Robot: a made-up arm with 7 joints.
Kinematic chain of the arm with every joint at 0, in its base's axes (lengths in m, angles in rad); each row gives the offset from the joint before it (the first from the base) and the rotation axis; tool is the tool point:
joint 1: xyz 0 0 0.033 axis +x
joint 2: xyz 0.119 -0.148 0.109 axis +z
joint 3: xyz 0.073 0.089 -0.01 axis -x
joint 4: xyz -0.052 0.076 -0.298 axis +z
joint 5: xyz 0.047 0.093 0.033 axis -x
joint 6: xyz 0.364 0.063 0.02 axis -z
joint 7: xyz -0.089 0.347 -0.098 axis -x
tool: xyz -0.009 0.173 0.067
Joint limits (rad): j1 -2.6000..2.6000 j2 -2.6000..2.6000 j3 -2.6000..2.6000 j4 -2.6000..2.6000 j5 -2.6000..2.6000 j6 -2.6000..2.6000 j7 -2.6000..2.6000
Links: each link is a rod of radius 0.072 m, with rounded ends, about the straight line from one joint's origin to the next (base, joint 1, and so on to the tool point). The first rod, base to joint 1, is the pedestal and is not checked.
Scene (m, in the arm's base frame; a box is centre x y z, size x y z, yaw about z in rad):
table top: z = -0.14
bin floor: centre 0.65 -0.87 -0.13 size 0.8 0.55 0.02 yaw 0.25
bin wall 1: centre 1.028 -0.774 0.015 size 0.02 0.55 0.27 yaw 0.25
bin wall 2: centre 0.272 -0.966 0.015 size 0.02 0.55 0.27 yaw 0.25
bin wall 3: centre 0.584 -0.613 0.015 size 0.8 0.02 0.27 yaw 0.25
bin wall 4: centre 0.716 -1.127 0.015 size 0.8 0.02 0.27 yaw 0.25
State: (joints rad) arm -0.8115 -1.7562 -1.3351 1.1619 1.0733 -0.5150 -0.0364
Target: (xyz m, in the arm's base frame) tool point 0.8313 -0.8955 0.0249
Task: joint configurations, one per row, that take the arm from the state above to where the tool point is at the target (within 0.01 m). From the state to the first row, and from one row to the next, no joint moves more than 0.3 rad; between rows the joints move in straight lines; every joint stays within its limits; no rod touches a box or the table.
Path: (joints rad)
1: -0.6504 -1.9512 -1.2272 1.0865 1.1608 -0.2941 0.0241
2: -0.4893 -2.1462 -1.1193 1.0110 1.2482 -0.0732 0.0846
3: -0.3281 -2.3413 -1.0114 0.9356 1.3357 0.1476 0.1452
4: -0.1623 -2.2911 -0.8296 0.9442 1.3834 0.0378 0.1574

